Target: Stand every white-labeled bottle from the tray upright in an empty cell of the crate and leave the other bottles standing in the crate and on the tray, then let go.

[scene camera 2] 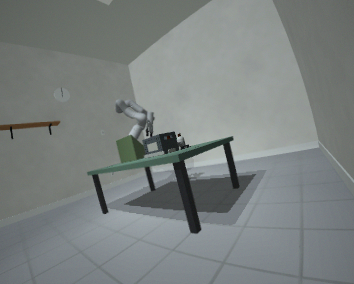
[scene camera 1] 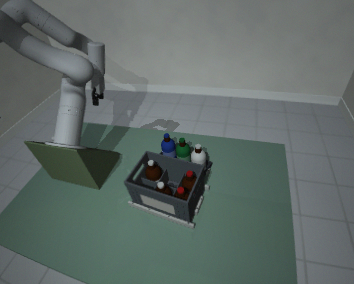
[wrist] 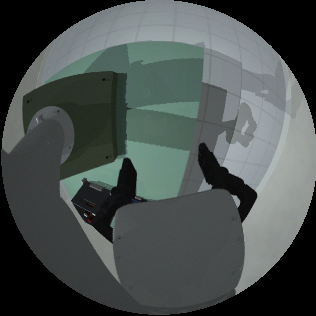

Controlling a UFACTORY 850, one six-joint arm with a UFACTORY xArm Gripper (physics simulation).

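Note:
A white-labeled bottle (scene camera 1: 198,156) (scene camera 2: 181,142) stands upright on the tray (scene camera 1: 208,165) behind the grey crate (scene camera 1: 184,211) (scene camera 2: 172,142) (wrist: 85,196), in a row with a green bottle (scene camera 1: 183,150) and a blue bottle (scene camera 1: 168,146). The crate holds two brown bottles with white caps (scene camera 1: 153,172) (scene camera 1: 160,185) and two with red caps (scene camera 1: 189,180) (scene camera 1: 181,194). Part of its inside is hidden by its walls. My gripper (scene camera 1: 98,100) (scene camera 2: 149,134) (wrist: 165,158) is open and empty, high up and well to the left of the crate and tray in scene camera 1.
The arm stands on a green block (scene camera 1: 75,165) (scene camera 2: 130,149) (wrist: 92,115) left of the crate. Pale rails (scene camera 1: 160,214) run along the crate's foot on the green table top (scene camera 1: 240,210) (scene camera 2: 205,145) (wrist: 160,135). A wooden shelf (scene camera 2: 30,124) is on the wall.

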